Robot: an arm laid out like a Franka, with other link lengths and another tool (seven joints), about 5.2 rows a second.
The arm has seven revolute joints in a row. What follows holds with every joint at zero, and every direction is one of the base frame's. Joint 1 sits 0.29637 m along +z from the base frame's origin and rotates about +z. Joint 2 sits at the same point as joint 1 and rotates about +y. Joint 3 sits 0.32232 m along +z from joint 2 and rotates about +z. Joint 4 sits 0.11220 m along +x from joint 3 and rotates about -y. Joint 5 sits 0.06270 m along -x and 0.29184 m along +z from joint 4 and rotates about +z. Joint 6 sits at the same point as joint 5 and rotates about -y. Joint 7 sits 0.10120 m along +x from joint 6 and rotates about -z. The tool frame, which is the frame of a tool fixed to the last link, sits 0.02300 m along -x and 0.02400 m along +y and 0.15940 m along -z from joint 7; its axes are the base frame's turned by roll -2.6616, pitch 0.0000 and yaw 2.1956 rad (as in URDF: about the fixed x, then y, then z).
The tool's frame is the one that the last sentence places.
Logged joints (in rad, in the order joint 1, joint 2, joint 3, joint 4, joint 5, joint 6, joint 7), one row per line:
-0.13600, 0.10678, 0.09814, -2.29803, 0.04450, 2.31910, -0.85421
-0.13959, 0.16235, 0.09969, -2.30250, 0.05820, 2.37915, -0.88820
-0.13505, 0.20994, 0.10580, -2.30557, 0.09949, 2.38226, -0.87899
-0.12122, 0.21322, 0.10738, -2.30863, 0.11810, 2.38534, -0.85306
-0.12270, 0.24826, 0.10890, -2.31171, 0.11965, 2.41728, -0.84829
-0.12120, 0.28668, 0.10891, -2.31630, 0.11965, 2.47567, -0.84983
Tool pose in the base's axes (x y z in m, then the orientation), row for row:
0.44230, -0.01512, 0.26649, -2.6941, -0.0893, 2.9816
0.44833, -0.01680, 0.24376, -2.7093, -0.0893, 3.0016
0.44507, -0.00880, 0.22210, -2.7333, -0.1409, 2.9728
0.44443, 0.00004, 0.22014, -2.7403, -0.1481, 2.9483
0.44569, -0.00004, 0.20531, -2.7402, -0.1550, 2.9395
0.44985, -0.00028, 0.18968, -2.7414, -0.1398, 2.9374
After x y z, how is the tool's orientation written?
As angles about the fixed x, y, z axes (roll, pitch, yaw), in radians.
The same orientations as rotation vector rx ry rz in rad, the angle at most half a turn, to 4 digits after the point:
-0.2056, -2.9396, 0.6579
-0.1778, -2.9511, 0.6383
-0.2031, -2.9050, 0.5834
-0.2366, -2.8942, 0.5670
-0.2466, -2.8854, 0.5634
-0.2555, -2.8989, 0.5663

